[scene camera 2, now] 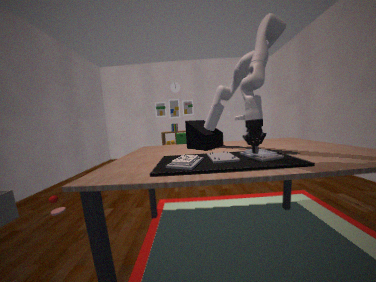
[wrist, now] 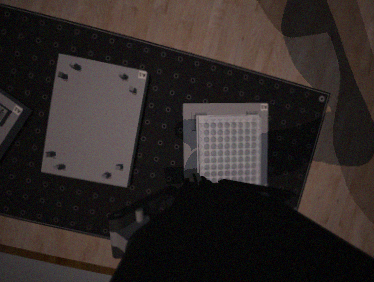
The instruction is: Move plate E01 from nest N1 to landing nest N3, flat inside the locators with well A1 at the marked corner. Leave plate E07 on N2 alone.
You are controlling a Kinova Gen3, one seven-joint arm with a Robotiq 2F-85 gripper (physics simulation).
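Note:
A pale well plate (scene camera 2: pixel 261 153) (wrist: pixel 230 150) lies on the right nest (wrist: pixel 225 108); its near end is hidden by the gripper. In the wrist view, more of the nest shows left of the plate than right. The nest's A1 mark is at its upper right corner. My gripper (scene camera 2: pixel 255 149) (wrist: pixel 194 180) is shut and empty, low at this plate; contact cannot be told. The middle nest (scene camera 2: pixel 223 157) (wrist: pixel 95 120) holds no plate and has small dark locators and an A1 mark. Another plate (scene camera 2: pixel 185 159) sits on the left nest. Nest and plate names are not readable.
The nests stand on a black perforated board (scene camera 2: pixel 162 169) (wrist: pixel 162 75) on the wooden table (scene camera 2: pixel 110 176) (wrist: pixel 200 22). Part of the left nest (wrist: pixel 6 127) shows at the wrist view's edge. A black block (scene camera 2: pixel 202 136) stands behind the board. Arm shadows fall across the right side.

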